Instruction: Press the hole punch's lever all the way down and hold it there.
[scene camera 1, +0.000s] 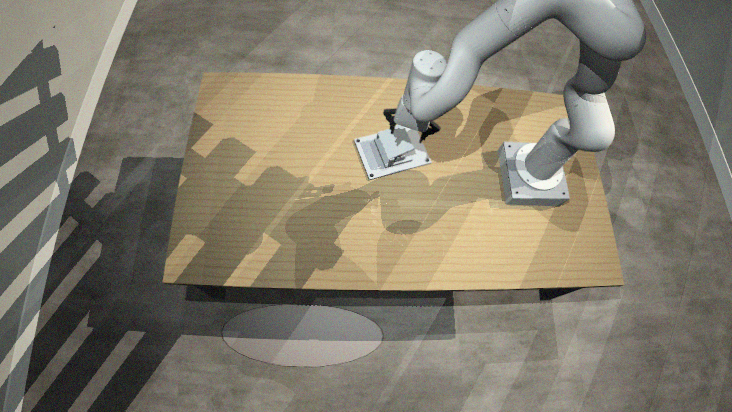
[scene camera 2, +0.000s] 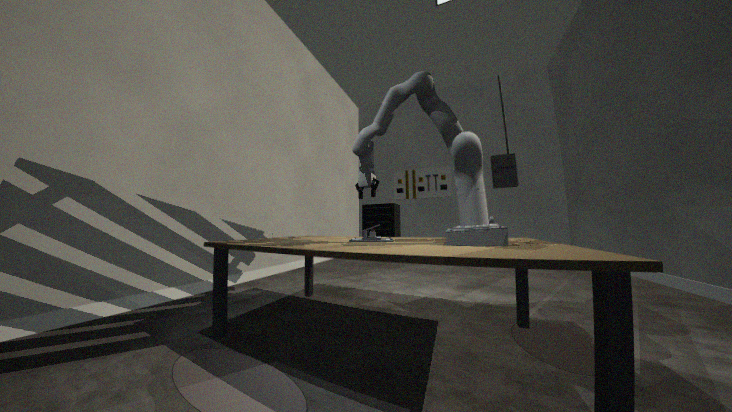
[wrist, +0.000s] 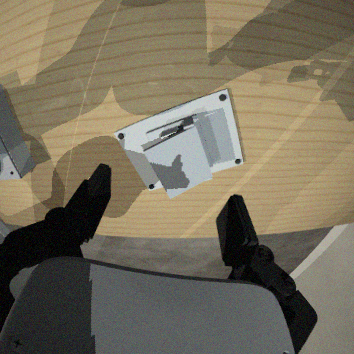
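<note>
The hole punch (scene camera 1: 363, 152) (scene camera 2: 358, 239) (wrist: 225, 135) is a pale grey plate with dark corner screws and a wide flat lever (scene camera 1: 393, 143) (scene camera 2: 372, 227) (wrist: 194, 162). In the scene camera 2 view the lever is raised and slants up to the right. My gripper (scene camera 1: 407, 135) (scene camera 2: 367, 196) (wrist: 168, 194) is open and empty, pointing down. It hangs well above the hole punch, and nothing touches the lever. In the scene camera 1 view the wrist and fingers overlap the far side of the plate.
The wooden table (scene camera 1: 435, 261) (scene camera 2: 553, 253) carries the hole punch and the arm's square base (scene camera 1: 535, 197) (scene camera 2: 476, 236) (wrist: 15, 145), which stands to the right in both scene views. A dark cabinet (scene camera 2: 380, 217) stands behind the table. Arm shadows cross the tabletop.
</note>
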